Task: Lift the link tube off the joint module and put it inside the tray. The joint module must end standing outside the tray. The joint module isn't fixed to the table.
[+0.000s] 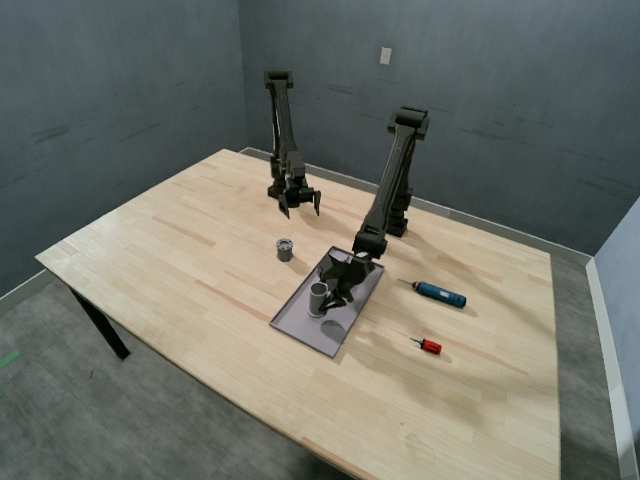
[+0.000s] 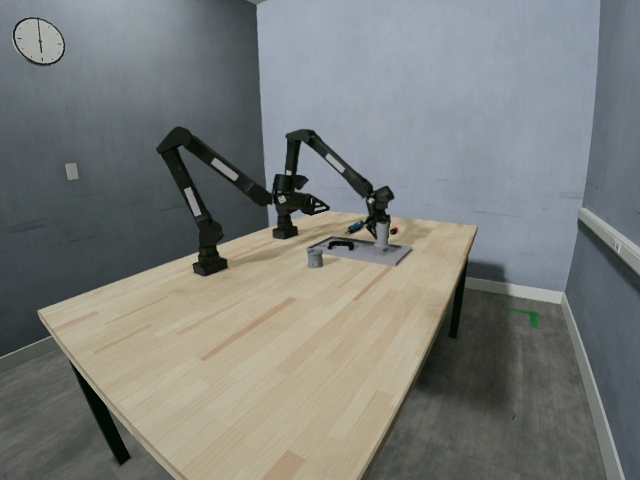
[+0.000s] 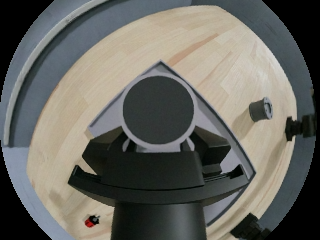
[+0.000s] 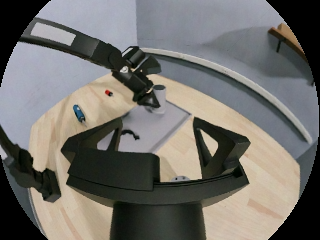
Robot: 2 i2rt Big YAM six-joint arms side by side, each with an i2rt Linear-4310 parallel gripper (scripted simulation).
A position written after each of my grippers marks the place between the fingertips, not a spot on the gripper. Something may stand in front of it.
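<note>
I find my right gripper (image 1: 304, 216) (image 4: 157, 120) and my left gripper (image 3: 158, 121) in what I see. There is a grey link tube (image 3: 158, 111) as well. A flat grey tray (image 1: 327, 333) is here too, and I see the tray (image 2: 363, 250) (image 3: 209, 118) (image 4: 153, 129) from elsewhere as well.
</note>
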